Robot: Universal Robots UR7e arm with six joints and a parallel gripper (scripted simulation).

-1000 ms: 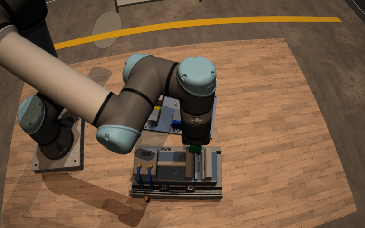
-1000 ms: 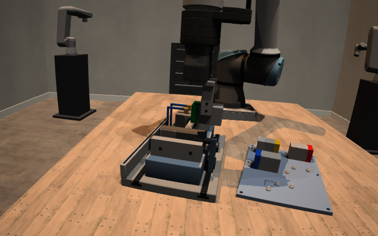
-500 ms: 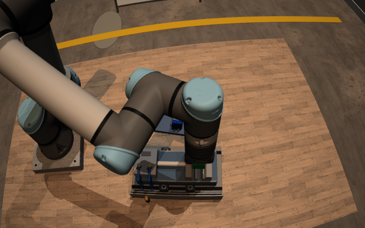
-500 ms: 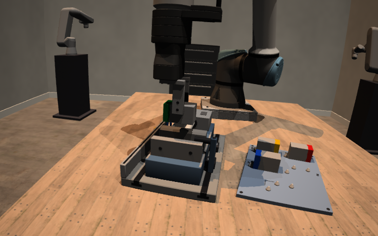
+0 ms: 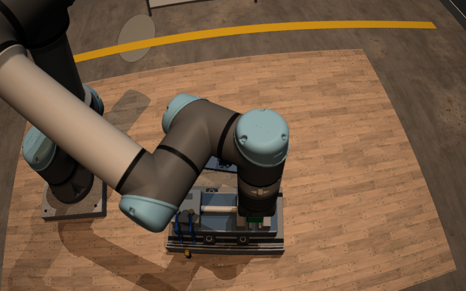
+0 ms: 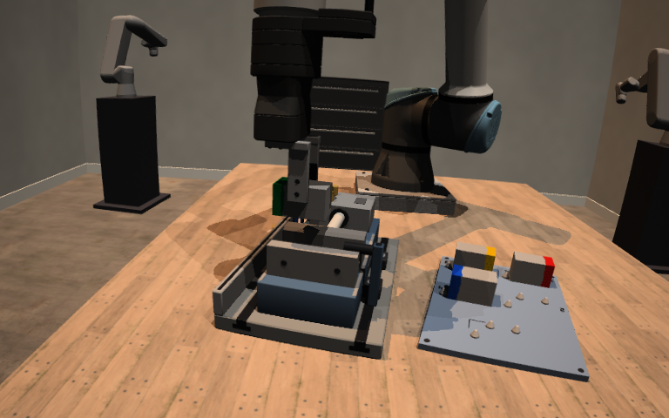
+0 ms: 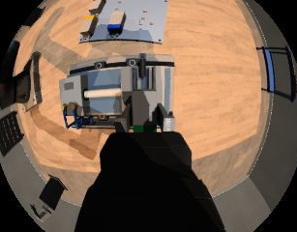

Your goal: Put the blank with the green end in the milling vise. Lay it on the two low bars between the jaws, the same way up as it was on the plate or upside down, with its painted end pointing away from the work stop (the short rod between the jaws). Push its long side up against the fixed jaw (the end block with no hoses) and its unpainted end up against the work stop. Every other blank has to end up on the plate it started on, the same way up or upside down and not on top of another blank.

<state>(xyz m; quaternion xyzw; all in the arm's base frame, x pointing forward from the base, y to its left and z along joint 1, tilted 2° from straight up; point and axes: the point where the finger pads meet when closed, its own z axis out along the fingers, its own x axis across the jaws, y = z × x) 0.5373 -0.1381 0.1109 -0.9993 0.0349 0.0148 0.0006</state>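
Now: the fixed jaw 30 mm ahead of my hand, 20 mm to the left of it and 80 mm below it. Also, from my hand: hosed end block: 170 mm behind, 30 mm to the left, 80 mm below; then work stop rod: 70 mm to the left, 70 mm below; then green-ended blank: 20 mm below.
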